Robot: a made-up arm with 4 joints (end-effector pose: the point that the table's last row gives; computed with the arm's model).
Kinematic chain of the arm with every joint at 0, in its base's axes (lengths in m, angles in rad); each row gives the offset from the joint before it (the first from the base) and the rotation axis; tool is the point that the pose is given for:
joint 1: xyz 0 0 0.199 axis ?
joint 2: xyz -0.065 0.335 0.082 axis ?
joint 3: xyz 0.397 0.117 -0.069 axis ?
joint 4: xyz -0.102 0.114 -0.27 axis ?
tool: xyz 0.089 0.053 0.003
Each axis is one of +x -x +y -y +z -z.
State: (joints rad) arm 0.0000 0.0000 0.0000 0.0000
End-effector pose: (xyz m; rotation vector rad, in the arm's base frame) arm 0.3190 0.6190 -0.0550 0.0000 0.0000 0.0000
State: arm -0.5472 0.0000 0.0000 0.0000
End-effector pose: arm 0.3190 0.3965 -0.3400 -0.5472 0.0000 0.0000
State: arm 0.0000 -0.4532 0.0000 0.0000
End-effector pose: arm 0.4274 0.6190 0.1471 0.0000 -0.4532 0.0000
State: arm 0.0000 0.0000 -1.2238 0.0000
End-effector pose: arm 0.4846 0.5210 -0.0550 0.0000 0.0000 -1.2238
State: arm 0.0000 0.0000 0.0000 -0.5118
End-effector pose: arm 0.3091 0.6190 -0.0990 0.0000 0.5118 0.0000
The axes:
joint 1: +x
joint 2: +y
joint 3: +z
joint 4: -y

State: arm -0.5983 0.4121 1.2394 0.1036
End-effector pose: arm 0.0191 0.2322 -0.3362 -0.2040 0.6086 1.0672
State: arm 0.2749 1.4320 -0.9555 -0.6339
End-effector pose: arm -0.3790 0.6815 -0.1115 -0.2803 1.9890 -0.7706
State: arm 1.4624 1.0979 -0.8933 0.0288
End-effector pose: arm -0.1255 0.5900 0.7050 0.7626 1.2893 0.0770
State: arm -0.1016 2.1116 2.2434 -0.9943
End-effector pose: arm -0.5717 0.3104 0.2061 1.4672 1.4543 2.2812
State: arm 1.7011 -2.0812 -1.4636 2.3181
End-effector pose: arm -0.0908 -0.7691 0.7372 1.0486 -0.2805 2.4491
